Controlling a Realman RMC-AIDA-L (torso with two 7-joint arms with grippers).
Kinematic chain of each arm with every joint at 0, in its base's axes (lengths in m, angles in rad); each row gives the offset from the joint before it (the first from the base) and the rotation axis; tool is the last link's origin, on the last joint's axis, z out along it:
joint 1: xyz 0 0 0.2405 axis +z
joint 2: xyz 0 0 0 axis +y
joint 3: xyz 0 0 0.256 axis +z
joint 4: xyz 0 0 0 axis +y
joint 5: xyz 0 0 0.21 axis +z
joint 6: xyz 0 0 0 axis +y
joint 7: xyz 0 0 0.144 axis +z
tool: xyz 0 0 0
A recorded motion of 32 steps. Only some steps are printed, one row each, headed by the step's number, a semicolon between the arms.
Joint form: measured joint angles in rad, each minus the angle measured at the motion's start. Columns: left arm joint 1, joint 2, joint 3, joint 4, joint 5, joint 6, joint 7; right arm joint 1, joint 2, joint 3, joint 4, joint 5, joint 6, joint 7.
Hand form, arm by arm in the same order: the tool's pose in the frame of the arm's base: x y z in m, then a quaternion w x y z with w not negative. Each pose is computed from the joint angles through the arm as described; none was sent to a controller.
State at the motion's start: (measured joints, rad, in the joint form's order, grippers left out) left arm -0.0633 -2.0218 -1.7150 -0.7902 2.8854 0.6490 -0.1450; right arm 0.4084 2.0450 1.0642 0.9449 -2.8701 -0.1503 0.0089
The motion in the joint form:
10: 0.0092 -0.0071 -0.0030 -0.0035 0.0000 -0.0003 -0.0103; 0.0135 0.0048 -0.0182 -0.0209 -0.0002 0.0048 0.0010
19: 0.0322 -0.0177 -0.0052 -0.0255 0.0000 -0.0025 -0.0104; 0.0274 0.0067 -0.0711 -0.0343 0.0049 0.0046 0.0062
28: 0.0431 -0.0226 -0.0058 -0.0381 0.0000 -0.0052 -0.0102; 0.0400 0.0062 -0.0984 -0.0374 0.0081 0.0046 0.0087
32: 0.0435 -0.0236 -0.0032 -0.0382 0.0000 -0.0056 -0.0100; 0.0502 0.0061 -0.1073 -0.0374 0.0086 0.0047 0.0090
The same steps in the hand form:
10: -0.3926 0.3058 0.1109 0.73654 -0.54540 -0.31894 -0.24151; 0.2013 0.3718 -0.0942 0.43475 -0.87224 0.17396 0.14120
19: -0.3930 0.3000 0.1103 0.73864 -0.53966 -0.32255 -0.24319; 0.1980 0.3643 -0.1071 0.41475 -0.88502 0.16360 0.13398
28: -0.3928 0.2975 0.1102 0.73949 -0.53720 -0.32398 -0.24414; 0.1938 0.3616 -0.1129 0.40430 -0.89167 0.15479 0.13234
32: -0.3924 0.2975 0.1091 0.73859 -0.53813 -0.32447 -0.24416; 0.1898 0.3619 -0.1148 0.40045 -0.89434 0.14853 0.13321

